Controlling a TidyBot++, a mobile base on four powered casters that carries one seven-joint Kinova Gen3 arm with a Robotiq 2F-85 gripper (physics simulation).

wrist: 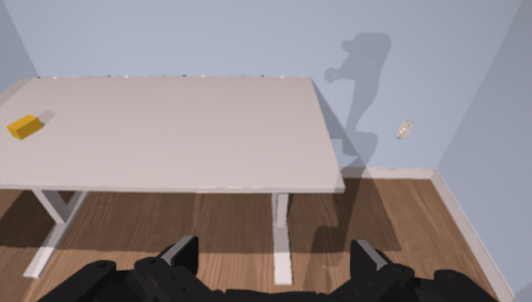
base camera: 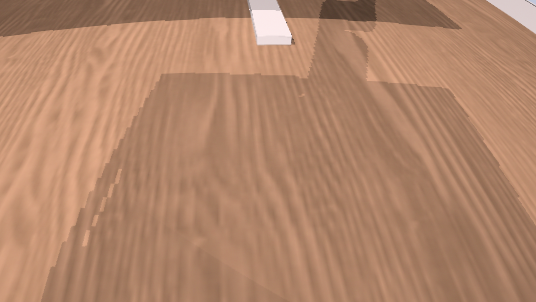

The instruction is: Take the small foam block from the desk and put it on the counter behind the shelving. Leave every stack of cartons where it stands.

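Places are measured from the arm's base along level axes (x left, y back, z up), in millimetres.
Pixels of known places: gripper, between the fingertips: [wrist: 273, 255].
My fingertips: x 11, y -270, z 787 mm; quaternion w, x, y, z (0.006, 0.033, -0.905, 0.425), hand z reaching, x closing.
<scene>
Behind a point stands the place of what it marks.
A small yellow foam block [wrist: 24, 127] @(z 361, x 971, y -899 mm) lies on the desk [wrist: 200, 135] @(z 323, x 314, y -975 mm), near its left end in the wrist view. My gripper [wrist: 273, 255] @(z 787, x 11, y -270 mm) is open, with its two fingertips wide apart at the bottom of the wrist view. Floor and a desk leg show between and beyond the fingers. The gripper is well apart from the block, which is far to the left and ahead of it. The counter, the shelving and the cartons do not show in these views.
A white desk foot [base camera: 272, 27] [wrist: 282, 255] stands on the wooden floor ahead. Another desk foot [wrist: 49, 252] stands at the left. A blue wall [wrist: 200, 40] @(z 494, x 444, y -1499 mm) rises behind the desk, with a wall outlet [wrist: 404, 129] @(z 5, x -703, y -1596 mm) to the right. A side wall [wrist: 500, 140] @(z 164, x -1062, y -1327 mm) stands at the right.
</scene>
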